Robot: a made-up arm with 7 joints. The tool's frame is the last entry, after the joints.
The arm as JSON. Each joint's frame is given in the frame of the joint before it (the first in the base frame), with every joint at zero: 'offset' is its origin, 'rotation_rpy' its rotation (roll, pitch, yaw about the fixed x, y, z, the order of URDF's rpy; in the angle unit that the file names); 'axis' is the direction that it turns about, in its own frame. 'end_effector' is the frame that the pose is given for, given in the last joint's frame.
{
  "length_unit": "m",
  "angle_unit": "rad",
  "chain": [
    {
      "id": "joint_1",
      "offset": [
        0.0,
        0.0,
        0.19
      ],
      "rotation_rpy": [
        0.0,
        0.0,
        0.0
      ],
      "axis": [
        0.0,
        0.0,
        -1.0
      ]
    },
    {
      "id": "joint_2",
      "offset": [
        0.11,
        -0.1,
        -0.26
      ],
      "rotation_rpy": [
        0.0,
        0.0,
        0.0
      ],
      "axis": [
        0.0,
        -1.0,
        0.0
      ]
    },
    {
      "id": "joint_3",
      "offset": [
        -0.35,
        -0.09,
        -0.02
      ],
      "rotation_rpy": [
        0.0,
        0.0,
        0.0
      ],
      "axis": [
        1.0,
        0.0,
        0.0
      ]
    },
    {
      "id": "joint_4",
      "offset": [
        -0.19,
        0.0,
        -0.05
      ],
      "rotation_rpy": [
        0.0,
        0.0,
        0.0
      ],
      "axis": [
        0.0,
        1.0,
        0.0
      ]
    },
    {
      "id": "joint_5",
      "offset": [
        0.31,
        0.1,
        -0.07
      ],
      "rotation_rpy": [
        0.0,
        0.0,
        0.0
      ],
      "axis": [
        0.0,
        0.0,
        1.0
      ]
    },
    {
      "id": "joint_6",
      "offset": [
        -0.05,
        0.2,
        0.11
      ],
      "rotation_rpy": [
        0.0,
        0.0,
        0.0
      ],
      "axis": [
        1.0,
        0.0,
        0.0
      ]
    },
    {
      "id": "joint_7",
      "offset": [
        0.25,
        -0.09,
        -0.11
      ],
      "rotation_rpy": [
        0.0,
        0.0,
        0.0
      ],
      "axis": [
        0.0,
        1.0,
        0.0
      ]
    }
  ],
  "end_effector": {
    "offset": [
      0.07,
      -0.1,
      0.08
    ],
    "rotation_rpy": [
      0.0,
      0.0,
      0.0
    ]
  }
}
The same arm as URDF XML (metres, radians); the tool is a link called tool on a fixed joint. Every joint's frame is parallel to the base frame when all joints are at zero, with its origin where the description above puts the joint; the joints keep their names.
<robot name="arm">
<joint name="tool_fixed" type="fixed"><parent link="link7"/><child link="tool"/><origin xyz="0.07 -0.1 0.08" rpy="0 0 0"/></joint>
<joint name="joint_7" type="continuous"><parent link="link6"/><child link="link7"/><origin xyz="0.25 -0.09 -0.11" rpy="0 0 0"/><axis xyz="0 1 0"/></joint>
<joint name="joint_6" type="continuous"><parent link="link5"/><child link="link6"/><origin xyz="-0.05 0.2 0.11" rpy="0 0 0"/><axis xyz="1 0 0"/></joint>
<joint name="joint_5" type="continuous"><parent link="link4"/><child link="link5"/><origin xyz="0.31 0.1 -0.07" rpy="0 0 0"/><axis xyz="0 0 1"/></joint>
<joint name="joint_4" type="continuous"><parent link="link3"/><child link="link4"/><origin xyz="-0.19 0 -0.05" rpy="0 0 0"/><axis xyz="0 1 0"/></joint>
<joint name="joint_3" type="continuous"><parent link="link2"/><child link="link3"/><origin xyz="-0.35 -0.09 -0.02" rpy="0 0 0"/><axis xyz="1 0 0"/></joint>
<joint name="joint_2" type="continuous"><parent link="link1"/><child link="link2"/><origin xyz="0.11 -0.1 -0.26" rpy="0 0 0"/><axis xyz="0 -1 0"/></joint>
<joint name="joint_1" type="continuous"><parent link="base"/><child link="link1"/><origin xyz="0 0 0.19" rpy="0 0 0"/><axis xyz="0 0 -1"/></joint>
<link name="base"/>
<link name="link1"/>
<link name="link2"/>
<link name="link3"/>
<link name="link4"/>
<link name="link5"/>
<link name="link6"/>
<link name="link7"/>
<link name="tool"/>
</robot>

